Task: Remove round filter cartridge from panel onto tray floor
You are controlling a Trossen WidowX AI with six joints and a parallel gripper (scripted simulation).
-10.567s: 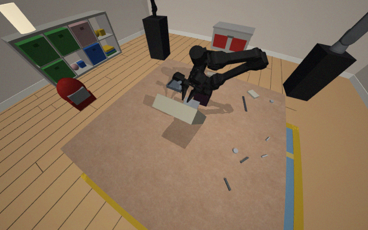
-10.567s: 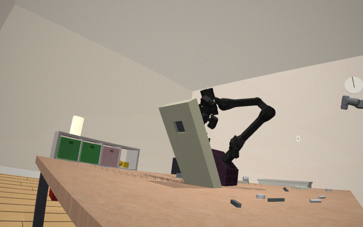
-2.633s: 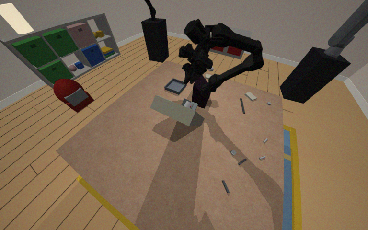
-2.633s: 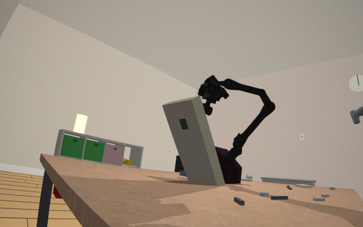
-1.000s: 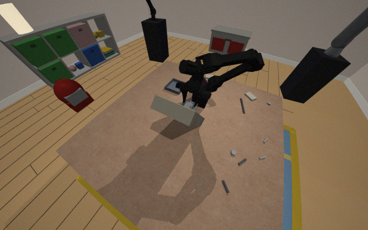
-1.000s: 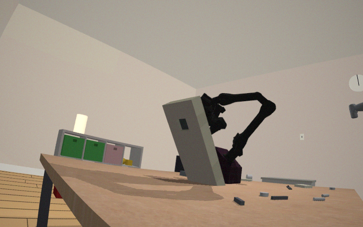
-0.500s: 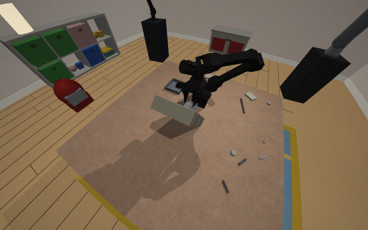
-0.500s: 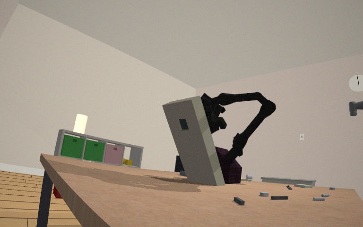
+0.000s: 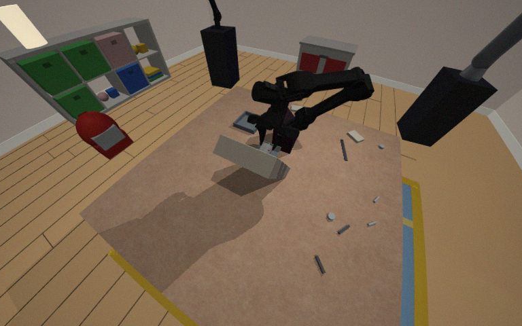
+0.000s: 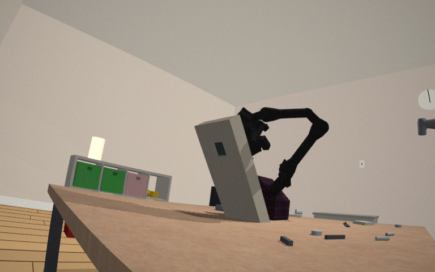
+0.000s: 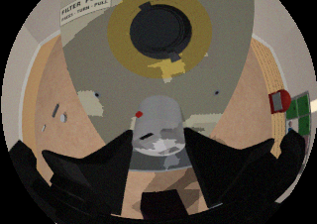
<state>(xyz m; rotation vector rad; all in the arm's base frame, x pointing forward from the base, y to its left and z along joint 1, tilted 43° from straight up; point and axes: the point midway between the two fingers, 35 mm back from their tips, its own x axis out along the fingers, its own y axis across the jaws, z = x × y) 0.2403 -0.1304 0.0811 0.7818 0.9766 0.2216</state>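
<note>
Right now the tray is 37 cm behind my gripper tip, 23 cm to the right of it and 22 cm below it. Round my gripper tip: round filter cartridge (right at my gripper tip).
</note>
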